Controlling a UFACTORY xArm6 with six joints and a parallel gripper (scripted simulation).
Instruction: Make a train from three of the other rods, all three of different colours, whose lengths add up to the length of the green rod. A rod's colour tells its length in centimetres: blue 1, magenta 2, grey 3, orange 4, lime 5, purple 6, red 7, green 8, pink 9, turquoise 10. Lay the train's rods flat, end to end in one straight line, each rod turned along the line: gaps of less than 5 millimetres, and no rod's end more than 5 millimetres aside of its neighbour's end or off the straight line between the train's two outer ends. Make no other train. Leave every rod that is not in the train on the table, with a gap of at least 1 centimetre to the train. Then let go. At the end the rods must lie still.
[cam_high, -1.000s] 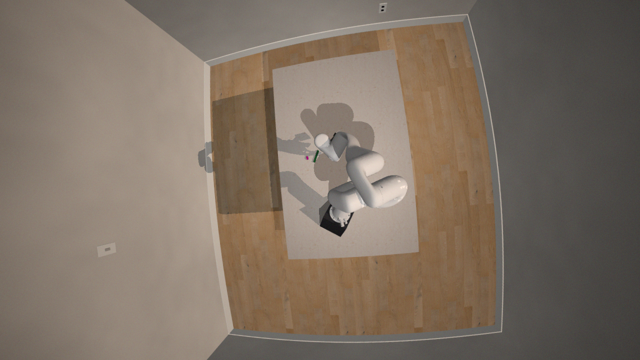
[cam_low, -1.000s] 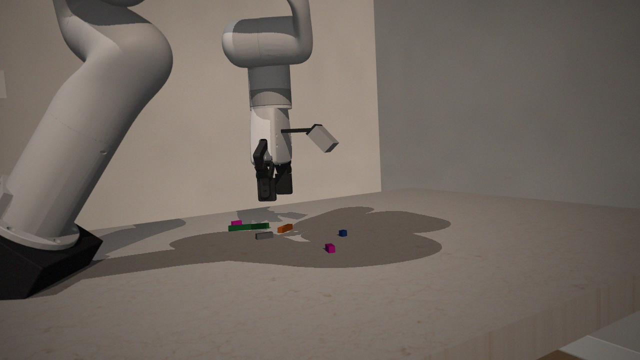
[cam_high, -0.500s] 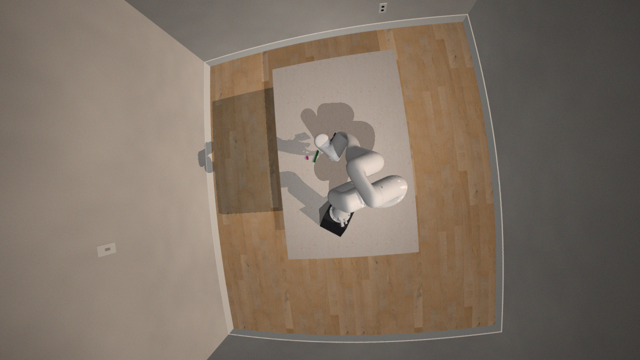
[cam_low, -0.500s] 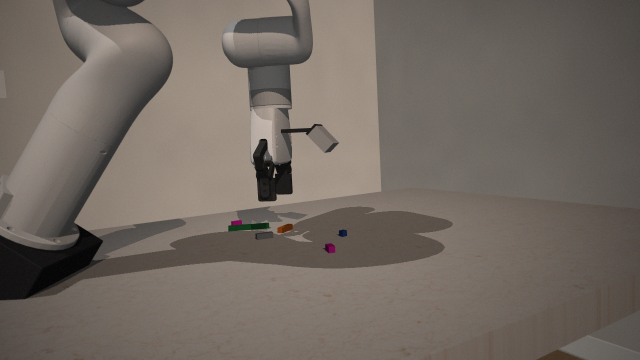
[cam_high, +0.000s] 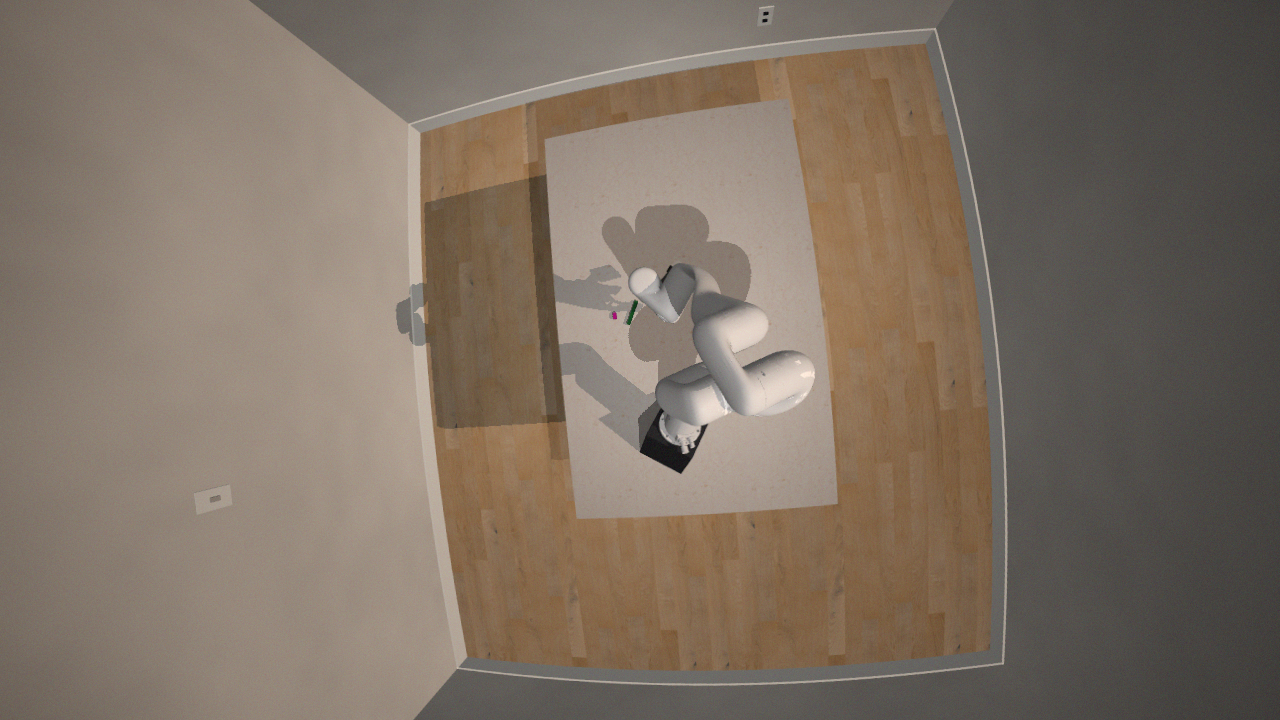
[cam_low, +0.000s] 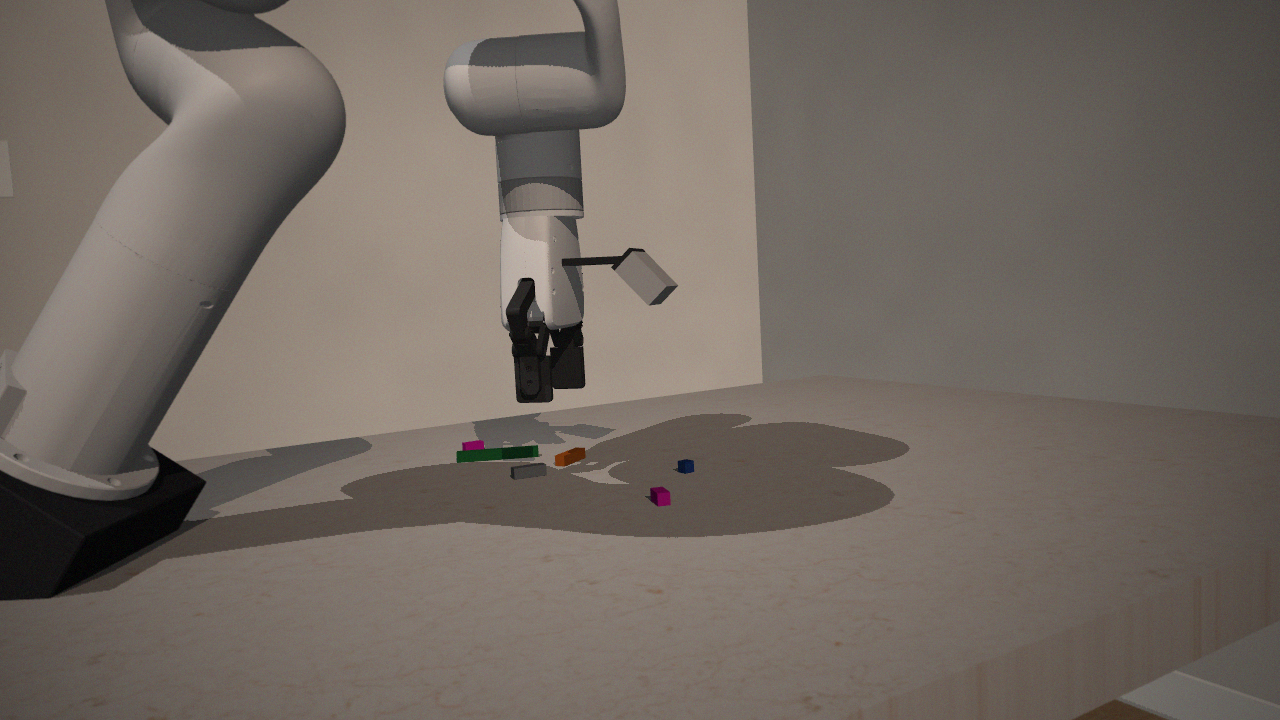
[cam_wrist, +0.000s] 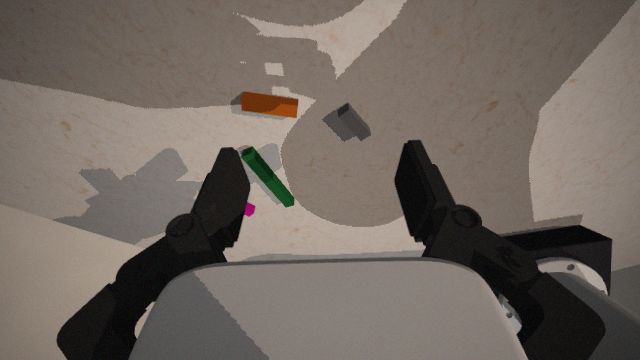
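Right now the blue rod is 6 cm ahead of my hand, 11 cm to the right of it and 7 cm below it. Round my hand: green rod 10 cm to the left, 7 cm below; then grey rod 3 cm behind, 7 cm below; then orange rod 3 cm ahead, 2 cm to the left, 7 cm below.
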